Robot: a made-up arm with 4 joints. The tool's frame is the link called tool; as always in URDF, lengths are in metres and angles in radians. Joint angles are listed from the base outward.
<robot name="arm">
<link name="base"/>
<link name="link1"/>
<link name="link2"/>
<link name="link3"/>
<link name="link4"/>
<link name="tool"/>
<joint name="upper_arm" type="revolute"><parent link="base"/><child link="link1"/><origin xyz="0 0 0.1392"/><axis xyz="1 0 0"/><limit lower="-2.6" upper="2.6"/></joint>
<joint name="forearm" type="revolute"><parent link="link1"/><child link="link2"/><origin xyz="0.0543 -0.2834 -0.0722"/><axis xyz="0 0 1"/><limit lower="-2.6" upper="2.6"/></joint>
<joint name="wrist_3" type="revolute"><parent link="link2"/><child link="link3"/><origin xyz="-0.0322 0.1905 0.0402"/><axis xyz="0 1 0"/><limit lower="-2.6" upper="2.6"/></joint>
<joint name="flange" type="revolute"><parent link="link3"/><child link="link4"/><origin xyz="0.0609 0.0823 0.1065"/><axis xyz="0 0 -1"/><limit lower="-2.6" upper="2.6"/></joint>
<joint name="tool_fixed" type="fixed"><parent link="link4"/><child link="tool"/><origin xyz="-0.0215 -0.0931 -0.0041"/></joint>
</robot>
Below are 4 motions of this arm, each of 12 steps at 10 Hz.
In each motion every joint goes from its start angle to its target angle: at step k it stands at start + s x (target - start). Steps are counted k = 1, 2, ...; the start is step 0. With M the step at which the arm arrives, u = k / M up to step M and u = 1 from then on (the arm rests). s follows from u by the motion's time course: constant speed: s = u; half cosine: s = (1 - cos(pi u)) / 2; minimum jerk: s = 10 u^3 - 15 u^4 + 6 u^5.
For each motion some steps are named. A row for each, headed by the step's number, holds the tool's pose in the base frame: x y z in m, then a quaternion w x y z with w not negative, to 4 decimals.
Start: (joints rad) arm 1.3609 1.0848 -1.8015 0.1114
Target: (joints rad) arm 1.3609 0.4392 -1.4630 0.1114
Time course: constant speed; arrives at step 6
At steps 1, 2, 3, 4, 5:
1: -0.1744 -0.0411 -0.1544 0.2041 0.6755 -0.6790 -0.2026
2: -0.1739 -0.0416 -0.1285 0.2581 0.6619 -0.6672 -0.2238
3: -0.1703 -0.0421 -0.1026 0.3107 0.6479 -0.6509 -0.2451
4: -0.1638 -0.0427 -0.0771 0.3615 0.6334 -0.6301 -0.2667
5: -0.1543 -0.0433 -0.0525 0.4102 0.6184 -0.6051 -0.2883

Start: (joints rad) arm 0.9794 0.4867 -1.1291 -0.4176
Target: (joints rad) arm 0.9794 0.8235 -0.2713 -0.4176
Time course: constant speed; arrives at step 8
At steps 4, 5, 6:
4: -0.0847 -0.1724 0.0569 0.6934 0.4156 -0.5263 0.2634
5: -0.0789 -0.1706 0.0592 0.6971 0.4177 -0.4933 0.3104
6: -0.0738 -0.1673 0.0613 0.6991 0.4163 -0.4591 0.3567

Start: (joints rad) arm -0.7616 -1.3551 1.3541 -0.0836
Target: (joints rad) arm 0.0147 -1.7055 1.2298 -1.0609
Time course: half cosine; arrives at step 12
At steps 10, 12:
10: 0.2454 -0.4157 0.0357 0.7773 0.5503 0.1283 -0.2766
12: 0.2465 -0.4169 0.0112 0.7706 0.5724 0.1095 -0.2579

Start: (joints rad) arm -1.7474 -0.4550 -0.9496 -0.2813
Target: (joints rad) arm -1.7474 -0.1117 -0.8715 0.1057
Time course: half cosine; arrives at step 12
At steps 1, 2, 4, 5, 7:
1: 0.0617 0.0955 0.2137 0.4451 -0.7833 -0.3335 0.2776
2: 0.0578 0.0941 0.2136 0.4520 -0.7785 -0.3351 0.2779
4: 0.0434 0.0893 0.2137 0.4774 -0.7611 -0.3401 0.2778
5: 0.0339 0.0862 0.2141 0.4940 -0.7496 -0.3426 0.2769
7: 0.0133 0.0799 0.2156 0.5291 -0.7253 -0.3460 0.2724

